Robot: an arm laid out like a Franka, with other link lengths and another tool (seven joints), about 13 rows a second.
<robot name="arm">
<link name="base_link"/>
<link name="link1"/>
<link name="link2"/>
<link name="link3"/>
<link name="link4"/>
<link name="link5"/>
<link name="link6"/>
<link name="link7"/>
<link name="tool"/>
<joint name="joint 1" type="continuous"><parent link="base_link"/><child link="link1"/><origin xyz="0 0 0.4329"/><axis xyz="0 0 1"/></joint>
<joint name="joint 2" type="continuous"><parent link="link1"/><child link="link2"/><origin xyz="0 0 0"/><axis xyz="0 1 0"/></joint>
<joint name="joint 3" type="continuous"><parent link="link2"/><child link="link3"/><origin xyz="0 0 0.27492"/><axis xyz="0 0 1"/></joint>
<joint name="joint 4" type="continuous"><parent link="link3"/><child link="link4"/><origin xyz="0.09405 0 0"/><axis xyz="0 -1 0"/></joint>
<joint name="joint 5" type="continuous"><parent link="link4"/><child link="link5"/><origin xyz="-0.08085 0 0.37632"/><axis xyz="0 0 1"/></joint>
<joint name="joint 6" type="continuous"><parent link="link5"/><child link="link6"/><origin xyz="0 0 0"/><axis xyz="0 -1 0"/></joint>
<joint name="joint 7" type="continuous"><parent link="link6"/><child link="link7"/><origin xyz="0.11 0 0"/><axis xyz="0 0 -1"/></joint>
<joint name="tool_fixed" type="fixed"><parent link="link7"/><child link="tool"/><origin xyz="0.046 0.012 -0.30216" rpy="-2.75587 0 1.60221"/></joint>
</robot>
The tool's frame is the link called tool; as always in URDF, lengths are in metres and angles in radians. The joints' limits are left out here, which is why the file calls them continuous.
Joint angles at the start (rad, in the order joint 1, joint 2, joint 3, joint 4, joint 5, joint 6, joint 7):
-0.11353, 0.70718, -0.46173, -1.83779, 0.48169, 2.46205, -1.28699
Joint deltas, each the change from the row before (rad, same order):
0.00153, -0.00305, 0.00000, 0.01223, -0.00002, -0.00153, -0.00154
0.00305, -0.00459, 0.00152, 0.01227, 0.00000, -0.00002, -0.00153
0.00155, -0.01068, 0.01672, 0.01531, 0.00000, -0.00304, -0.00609
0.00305, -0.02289, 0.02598, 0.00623, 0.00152, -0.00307, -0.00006
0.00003, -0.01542, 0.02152, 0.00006, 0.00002, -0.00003, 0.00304
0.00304, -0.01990, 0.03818, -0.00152, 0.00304, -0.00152, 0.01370
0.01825, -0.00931, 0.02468, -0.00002, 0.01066, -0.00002, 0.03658
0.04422, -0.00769, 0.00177, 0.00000, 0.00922, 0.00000, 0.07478
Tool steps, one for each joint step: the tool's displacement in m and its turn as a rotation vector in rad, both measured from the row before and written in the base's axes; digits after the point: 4 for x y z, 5 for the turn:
0.0078, -0.0005, 0.0067, -0.00460, -0.01240, 0.00664
0.0095, 0.0012, 0.0077, -0.00494, -0.01509, 0.00926
0.0160, 0.0112, 0.0102, 0.00473, -0.02276, 0.02487
0.0184, 0.0194, 0.0135, 0.01414, -0.02848, 0.02407
0.0107, 0.0147, 0.0074, 0.01184, -0.01672, 0.01404
0.0159, 0.0290, 0.0083, 0.02579, -0.02055, 0.01773
0.0146, 0.0292, 0.0045, 0.02517, -0.01264, -0.00551
0.0151, 0.0291, 0.0058, 0.01795, -0.00549, -0.03455

